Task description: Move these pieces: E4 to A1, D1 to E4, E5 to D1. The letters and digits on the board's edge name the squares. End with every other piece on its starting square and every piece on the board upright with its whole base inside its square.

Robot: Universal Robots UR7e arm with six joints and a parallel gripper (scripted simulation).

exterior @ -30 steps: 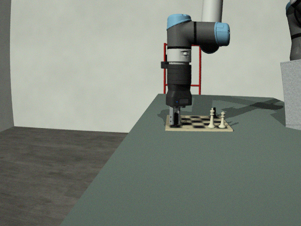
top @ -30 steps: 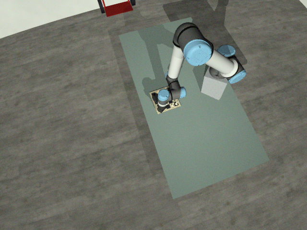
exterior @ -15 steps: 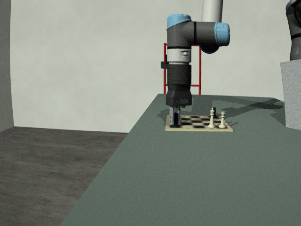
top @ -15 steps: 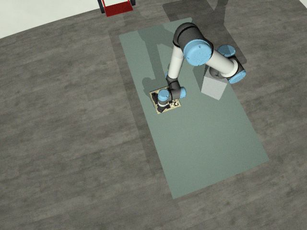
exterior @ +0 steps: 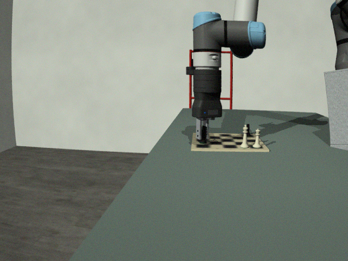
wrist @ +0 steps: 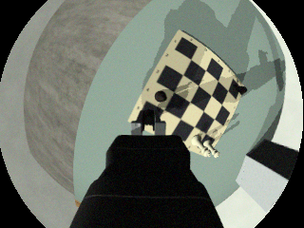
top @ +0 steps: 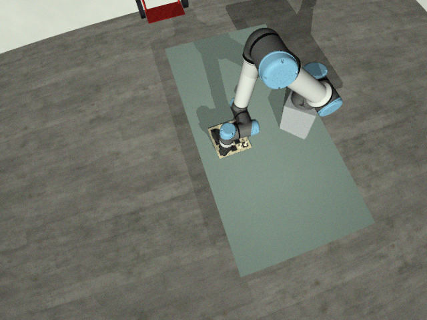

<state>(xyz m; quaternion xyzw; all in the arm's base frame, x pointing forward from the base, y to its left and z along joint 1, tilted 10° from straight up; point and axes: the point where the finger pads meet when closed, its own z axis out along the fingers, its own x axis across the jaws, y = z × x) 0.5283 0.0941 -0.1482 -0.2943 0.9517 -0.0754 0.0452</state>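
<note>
Now: hand 80 mm to the left of the chessboard, 70 mm past it and 40 mm above it. Round my hand: dark piece (10 mm below); then white king (120 mm behind, 10 mm to the right, 10 mm below); then white queen (160 mm behind, 20 mm to the right, 10 mm below).
</note>
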